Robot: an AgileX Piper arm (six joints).
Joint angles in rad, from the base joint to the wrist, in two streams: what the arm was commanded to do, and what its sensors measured. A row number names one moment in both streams.
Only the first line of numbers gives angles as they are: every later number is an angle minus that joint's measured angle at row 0.
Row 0, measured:
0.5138 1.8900 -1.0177 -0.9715 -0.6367 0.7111
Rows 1 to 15, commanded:
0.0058 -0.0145 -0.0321 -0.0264 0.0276 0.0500
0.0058 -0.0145 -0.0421 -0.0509 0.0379 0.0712
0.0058 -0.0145 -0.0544 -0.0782 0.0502 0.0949
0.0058 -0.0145 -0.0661 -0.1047 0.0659 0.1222
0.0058 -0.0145 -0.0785 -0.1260 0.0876 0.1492
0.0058 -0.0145 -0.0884 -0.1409 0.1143 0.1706
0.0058 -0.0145 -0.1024 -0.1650 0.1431 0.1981
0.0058 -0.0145 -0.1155 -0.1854 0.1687 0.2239
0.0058 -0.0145 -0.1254 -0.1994 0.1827 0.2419
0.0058 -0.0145 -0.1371 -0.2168 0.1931 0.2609
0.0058 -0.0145 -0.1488 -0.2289 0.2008 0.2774
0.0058 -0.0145 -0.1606 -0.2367 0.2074 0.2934
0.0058 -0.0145 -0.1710 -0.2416 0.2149 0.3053
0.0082 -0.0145 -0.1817 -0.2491 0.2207 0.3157
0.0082 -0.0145 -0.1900 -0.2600 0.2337 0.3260
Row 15, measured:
0.0041 0.0000 -0.1499 -0.2271 0.2135 0.2754
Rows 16 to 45, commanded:
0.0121 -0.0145 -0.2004 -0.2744 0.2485 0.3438
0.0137 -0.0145 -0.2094 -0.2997 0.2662 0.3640
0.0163 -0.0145 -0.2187 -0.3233 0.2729 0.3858
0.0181 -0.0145 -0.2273 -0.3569 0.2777 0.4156
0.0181 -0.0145 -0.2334 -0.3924 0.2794 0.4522
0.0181 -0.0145 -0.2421 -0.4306 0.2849 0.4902
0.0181 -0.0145 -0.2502 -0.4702 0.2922 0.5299
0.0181 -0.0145 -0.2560 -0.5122 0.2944 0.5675
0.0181 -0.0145 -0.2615 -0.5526 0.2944 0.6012
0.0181 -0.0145 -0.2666 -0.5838 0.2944 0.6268
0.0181 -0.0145 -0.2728 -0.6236 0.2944 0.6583
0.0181 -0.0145 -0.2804 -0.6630 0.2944 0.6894
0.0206 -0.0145 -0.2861 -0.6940 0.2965 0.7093
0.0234 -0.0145 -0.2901 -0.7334 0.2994 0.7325
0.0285 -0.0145 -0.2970 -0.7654 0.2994 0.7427
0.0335 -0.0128 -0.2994 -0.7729 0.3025 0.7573
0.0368 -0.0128 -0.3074 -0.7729 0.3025 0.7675
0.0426 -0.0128 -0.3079 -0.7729 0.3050 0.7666
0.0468 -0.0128 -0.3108 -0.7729 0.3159 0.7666
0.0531 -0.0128 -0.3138 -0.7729 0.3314 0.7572
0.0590 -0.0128 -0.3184 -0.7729 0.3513 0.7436
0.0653 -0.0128 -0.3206 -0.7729 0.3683 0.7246
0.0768 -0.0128 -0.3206 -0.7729 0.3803 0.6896
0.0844 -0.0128 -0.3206 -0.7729 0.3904 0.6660
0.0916 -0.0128 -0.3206 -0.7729 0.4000 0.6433
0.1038 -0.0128 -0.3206 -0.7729 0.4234 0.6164
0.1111 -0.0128 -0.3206 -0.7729 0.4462 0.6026
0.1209 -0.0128 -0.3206 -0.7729 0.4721 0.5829
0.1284 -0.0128 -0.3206 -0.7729 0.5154 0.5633
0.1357 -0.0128 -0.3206 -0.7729 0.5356 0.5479
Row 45, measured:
0.1082 0.0000 -0.3109 -0.7764 0.4330 0.6214
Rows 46 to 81, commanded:
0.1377 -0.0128 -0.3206 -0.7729 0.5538 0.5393
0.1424 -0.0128 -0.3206 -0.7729 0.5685 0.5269
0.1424 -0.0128 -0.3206 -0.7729 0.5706 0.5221
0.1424 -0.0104 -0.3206 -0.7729 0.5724 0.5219
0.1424 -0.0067 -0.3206 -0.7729 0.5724 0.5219
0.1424 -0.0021 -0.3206 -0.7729 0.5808 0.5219
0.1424 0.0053 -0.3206 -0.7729 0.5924 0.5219
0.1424 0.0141 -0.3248 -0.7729 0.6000 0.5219
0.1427 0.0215 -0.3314 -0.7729 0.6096 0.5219
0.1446 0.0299 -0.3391 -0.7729 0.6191 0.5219
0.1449 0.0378 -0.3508 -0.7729 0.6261 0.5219
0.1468 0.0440 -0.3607 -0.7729 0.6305 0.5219
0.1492 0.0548 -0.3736 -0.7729 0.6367 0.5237
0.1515 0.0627 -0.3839 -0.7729 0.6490 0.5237
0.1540 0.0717 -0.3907 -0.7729 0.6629 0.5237
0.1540 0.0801 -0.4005 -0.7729 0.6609 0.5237
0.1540 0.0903 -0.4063 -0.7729 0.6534 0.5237
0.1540 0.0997 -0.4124 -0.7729 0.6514 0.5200
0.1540 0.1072 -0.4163 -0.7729 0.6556 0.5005
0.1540 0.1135 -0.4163 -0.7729 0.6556 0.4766
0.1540 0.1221 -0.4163 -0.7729 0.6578 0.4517
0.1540 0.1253 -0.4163 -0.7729 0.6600 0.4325
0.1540 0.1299 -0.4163 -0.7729 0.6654 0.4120
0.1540 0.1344 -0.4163 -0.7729 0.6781 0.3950
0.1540 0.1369 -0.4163 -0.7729 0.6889 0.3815
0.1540 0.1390 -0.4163 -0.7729 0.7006 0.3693
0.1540 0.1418 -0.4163 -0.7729 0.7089 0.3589
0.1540 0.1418 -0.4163 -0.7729 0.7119 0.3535
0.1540 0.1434 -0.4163 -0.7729 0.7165 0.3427
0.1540 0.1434 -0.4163 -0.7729 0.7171 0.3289
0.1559 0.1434 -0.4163 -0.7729 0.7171 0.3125
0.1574 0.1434 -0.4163 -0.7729 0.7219 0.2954
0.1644 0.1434 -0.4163 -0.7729 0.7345 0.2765
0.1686 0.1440 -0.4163 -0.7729 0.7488 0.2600
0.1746 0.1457 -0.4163 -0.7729 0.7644 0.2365
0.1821 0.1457 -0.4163 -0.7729 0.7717 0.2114
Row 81, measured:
0.1614 0.1484 -0.4067 -0.7769 0.7232 0.2927
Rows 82 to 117, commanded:
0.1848 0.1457 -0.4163 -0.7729 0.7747 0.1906
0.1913 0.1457 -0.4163 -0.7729 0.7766 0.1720
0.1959 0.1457 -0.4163 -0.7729 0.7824 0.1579
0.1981 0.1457 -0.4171 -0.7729 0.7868 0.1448
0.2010 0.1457 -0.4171 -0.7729 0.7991 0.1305
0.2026 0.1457 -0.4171 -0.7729 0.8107 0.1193
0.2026 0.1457 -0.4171 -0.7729 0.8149 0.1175
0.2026 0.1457 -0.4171 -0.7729 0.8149 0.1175
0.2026 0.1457 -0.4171 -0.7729 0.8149 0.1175
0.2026 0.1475 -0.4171 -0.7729 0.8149 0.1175
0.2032 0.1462 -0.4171 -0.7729 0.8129 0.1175
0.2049 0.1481 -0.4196 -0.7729 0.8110 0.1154
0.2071 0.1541 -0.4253 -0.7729 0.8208 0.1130
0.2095 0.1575 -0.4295 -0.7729 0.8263 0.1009
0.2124 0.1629 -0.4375 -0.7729 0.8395 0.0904
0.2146 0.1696 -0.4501 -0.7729 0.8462 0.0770
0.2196 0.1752 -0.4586 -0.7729 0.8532 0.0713
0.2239 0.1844 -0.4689 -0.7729 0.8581 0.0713
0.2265 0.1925 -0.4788 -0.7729 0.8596 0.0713
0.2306 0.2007 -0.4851 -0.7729 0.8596 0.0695
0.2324 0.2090 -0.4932 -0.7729 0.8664 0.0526
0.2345 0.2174 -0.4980 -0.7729 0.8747 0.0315
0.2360 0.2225 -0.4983 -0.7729 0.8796 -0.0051
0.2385 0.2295 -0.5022 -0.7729 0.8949 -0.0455
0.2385 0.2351 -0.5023 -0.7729 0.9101 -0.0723
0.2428 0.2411 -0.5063 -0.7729 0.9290 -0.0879
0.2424 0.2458 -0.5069 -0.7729 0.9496 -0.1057
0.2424 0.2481 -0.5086 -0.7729 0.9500 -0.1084
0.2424 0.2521 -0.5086 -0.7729 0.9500 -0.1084
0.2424 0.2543 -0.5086 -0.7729 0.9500 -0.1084
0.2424 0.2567 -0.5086 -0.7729 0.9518 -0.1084
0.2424 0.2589 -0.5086 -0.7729 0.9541 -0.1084
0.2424 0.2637 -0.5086 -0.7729 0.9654 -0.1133
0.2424 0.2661 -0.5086 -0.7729 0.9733 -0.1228
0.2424 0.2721 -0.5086 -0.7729 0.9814 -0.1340
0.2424 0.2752 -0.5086 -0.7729 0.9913 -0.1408
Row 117, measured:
0.2426 0.2695 -0.4966 -0.7709 0.9470 -0.1091
